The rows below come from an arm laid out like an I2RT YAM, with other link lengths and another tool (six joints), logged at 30 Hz.
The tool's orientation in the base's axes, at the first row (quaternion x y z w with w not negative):
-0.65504 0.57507 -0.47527 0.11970
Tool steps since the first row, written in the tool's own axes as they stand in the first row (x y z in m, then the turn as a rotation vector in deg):
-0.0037 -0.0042 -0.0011 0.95 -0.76 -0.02
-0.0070 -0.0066 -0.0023 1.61 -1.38 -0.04
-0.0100 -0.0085 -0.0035 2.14 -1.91 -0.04
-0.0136 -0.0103 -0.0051 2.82 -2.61 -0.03
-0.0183 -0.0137 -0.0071 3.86 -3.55 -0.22
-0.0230 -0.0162 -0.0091 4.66 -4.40 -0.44
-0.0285 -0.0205 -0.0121 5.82 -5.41 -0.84
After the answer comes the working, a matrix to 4 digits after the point.
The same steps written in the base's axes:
0.0023 0.0049 0.0017 0.36 -0.58 1.01
0.0033 0.0090 0.0024 0.67 -0.95 1.77
0.0039 0.0127 0.0029 0.95 -1.25 2.40
0.0042 0.0170 0.0033 1.33 -1.62 3.22
0.0054 0.0229 0.0045 1.67 -2.16 4.48
0.0060 0.0285 0.0050 1.95 -2.51 5.58
0.0071 0.0358 0.0069 2.16 -3.04 7.06

The tool's axes in the first row as the columns of a matrix, in the base's axes (rounded; the answer above uses it unrounded):
-0.1132 -0.6396 0.7603
-0.8672 -0.3099 -0.3898
0.4850 -0.7034 -0.5196

